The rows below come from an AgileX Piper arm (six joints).
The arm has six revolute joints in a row. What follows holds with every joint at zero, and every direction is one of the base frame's. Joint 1 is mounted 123.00 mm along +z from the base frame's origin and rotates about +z. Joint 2 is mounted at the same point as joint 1 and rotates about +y. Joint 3 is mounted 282.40 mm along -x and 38.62 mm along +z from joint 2 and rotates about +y. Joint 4 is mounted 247.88 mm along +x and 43.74 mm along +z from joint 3 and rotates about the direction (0.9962, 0, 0.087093). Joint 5 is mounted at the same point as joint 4 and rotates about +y. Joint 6 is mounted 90.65 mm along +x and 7.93 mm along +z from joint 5 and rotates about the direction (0.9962, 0, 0.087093). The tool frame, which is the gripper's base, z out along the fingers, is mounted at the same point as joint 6; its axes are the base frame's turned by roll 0.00, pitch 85.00 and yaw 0.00 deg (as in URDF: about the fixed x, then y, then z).
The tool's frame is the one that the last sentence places.
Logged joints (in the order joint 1, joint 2, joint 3, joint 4, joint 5, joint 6), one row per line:
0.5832 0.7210 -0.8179 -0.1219 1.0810 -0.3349
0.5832 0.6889 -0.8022 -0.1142 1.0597 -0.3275
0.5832 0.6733 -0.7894 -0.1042 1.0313 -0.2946
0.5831 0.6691 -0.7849 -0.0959 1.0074 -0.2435
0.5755 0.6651 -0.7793 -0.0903 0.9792 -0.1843
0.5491 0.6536 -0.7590 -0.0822 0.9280 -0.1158
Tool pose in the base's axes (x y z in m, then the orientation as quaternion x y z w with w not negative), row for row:
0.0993 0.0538 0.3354 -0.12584 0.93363 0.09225 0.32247
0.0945 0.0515 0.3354 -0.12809 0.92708 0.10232 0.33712
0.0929 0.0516 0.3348 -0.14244 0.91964 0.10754 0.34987
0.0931 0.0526 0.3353 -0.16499 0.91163 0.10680 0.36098
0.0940 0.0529 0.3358 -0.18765 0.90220 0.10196 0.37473
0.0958 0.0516 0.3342 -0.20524 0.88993 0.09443 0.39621
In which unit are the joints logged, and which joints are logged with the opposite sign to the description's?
The joints are logged in radians. Opposite sign: joint 6.
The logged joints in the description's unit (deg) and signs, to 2 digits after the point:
33.41 41.31 -46.86 -6.98 61.94 19.19
33.41 39.47 -45.96 -6.54 60.72 18.76
33.41 38.58 -45.23 -5.97 59.09 16.88
33.41 38.34 -44.97 -5.49 57.72 13.95
32.97 38.11 -44.65 -5.17 56.10 10.56
31.46 37.45 -43.49 -4.71 53.17 6.63

